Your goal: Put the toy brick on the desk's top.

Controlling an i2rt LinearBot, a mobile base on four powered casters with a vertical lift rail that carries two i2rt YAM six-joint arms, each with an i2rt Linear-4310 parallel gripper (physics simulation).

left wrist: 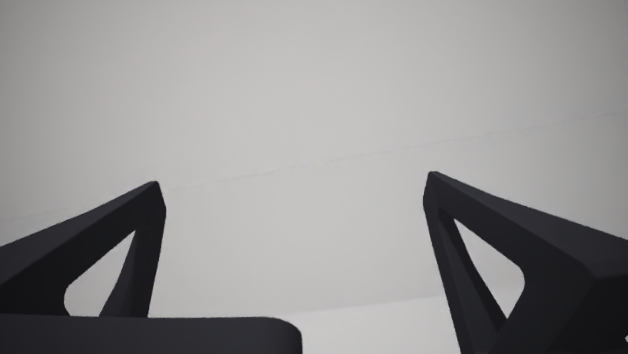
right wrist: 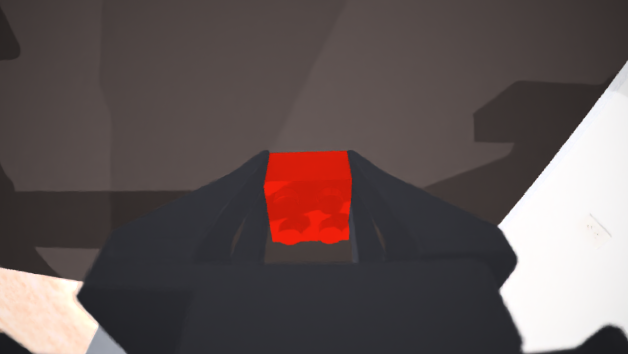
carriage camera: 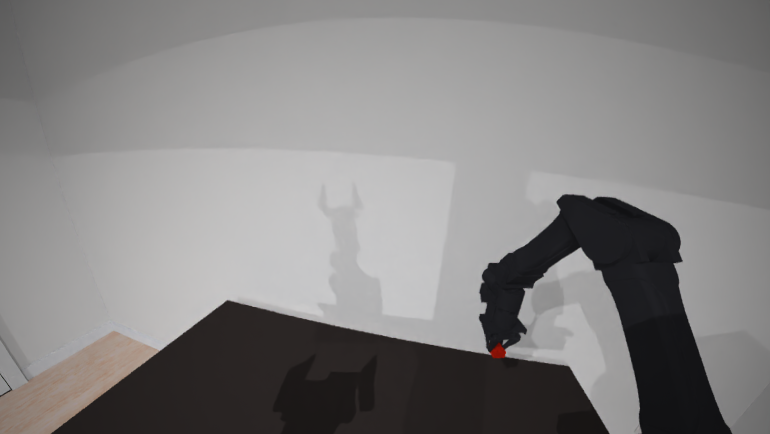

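Note:
The red toy brick is held between the fingertips of my right gripper, which is shut on it. In the carriage camera the brick shows against the far edge of the dark desk top, near its right corner. In the right wrist view the desk's top lies beneath and behind the brick; the height of the gap between them is hard to tell. My left gripper is open and empty, with its fingers wide apart against a pale wall.
A pale wall stands behind the desk's far edge. Wooden floor shows past the desk at the lower left of the carriage and right wrist views. Shadows of the arms fall on the desk top and the wall.

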